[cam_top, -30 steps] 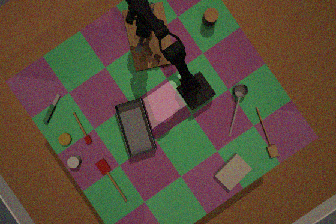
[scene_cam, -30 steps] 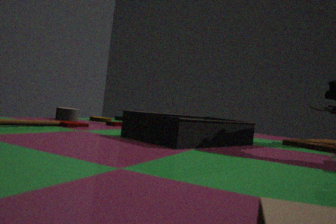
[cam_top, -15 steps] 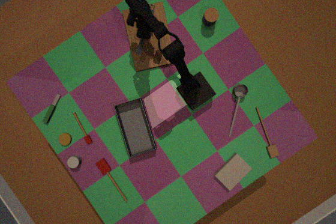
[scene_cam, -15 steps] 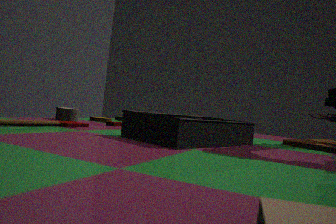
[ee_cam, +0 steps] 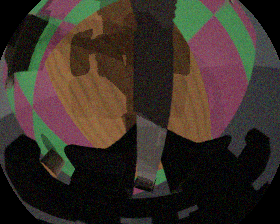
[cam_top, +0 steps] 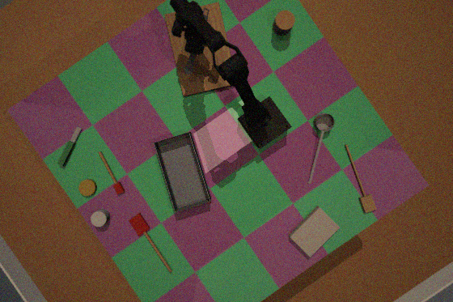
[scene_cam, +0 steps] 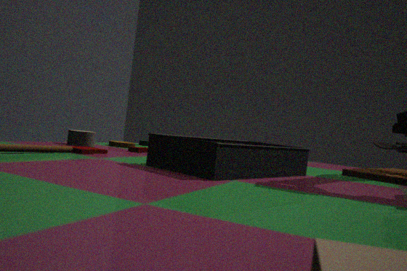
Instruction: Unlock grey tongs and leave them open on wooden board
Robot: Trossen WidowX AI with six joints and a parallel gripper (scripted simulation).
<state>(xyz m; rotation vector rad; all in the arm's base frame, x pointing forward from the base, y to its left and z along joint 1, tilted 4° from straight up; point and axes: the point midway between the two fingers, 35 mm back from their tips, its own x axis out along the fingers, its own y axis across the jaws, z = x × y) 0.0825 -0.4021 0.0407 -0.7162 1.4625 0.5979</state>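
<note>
The wooden board lies 1 cm ahead of my gripper tip, 2 cm to the left of it and 4 cm below it. The rest, counted from my gripper tip: roasting tin 29 cm ahead, 47 cm to the left, 2 cm below; then beige block 11 cm behind, 94 cm to the left, 3 cm below; then knife 68 cm ahead, 16 cm to the left, 4 cm below.
</note>
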